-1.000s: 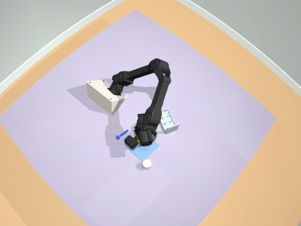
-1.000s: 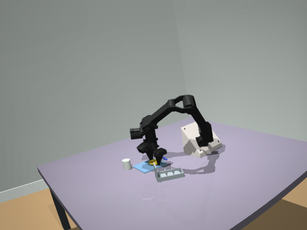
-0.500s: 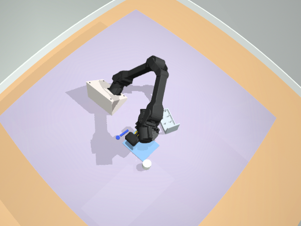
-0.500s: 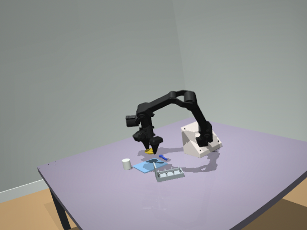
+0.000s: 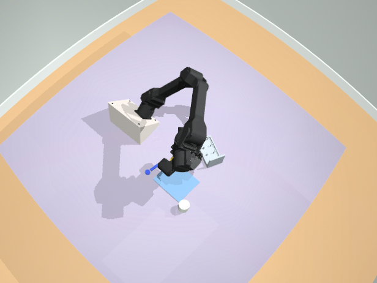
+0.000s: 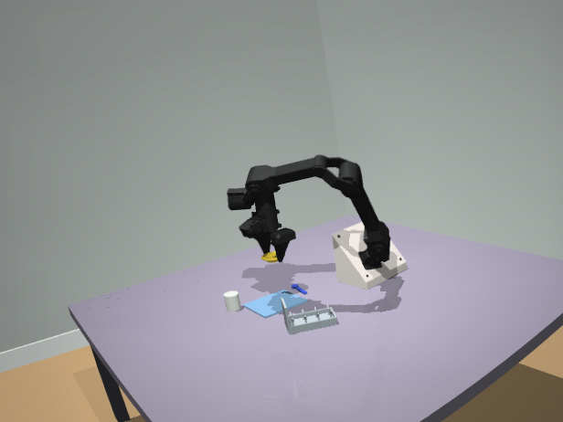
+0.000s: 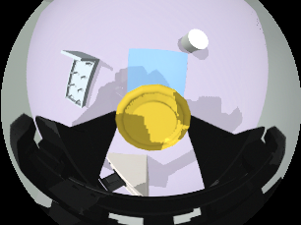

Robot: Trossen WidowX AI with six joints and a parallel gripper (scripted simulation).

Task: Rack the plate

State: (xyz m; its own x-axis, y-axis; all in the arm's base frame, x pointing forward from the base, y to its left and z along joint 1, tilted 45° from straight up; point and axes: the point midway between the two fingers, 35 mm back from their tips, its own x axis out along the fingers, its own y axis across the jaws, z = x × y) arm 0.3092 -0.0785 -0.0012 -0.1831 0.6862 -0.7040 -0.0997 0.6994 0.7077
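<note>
My gripper tip is now 19 cm to the right of the grey dish rack and 12 cm above it. The rest, counted from my gripper tip: blue spoon (9 cm behind, 6 cm to the right, 14 cm below); yellow plate (1 cm above); white cup (13 cm ahead, 7 cm to the right, 12 cm below).
</note>
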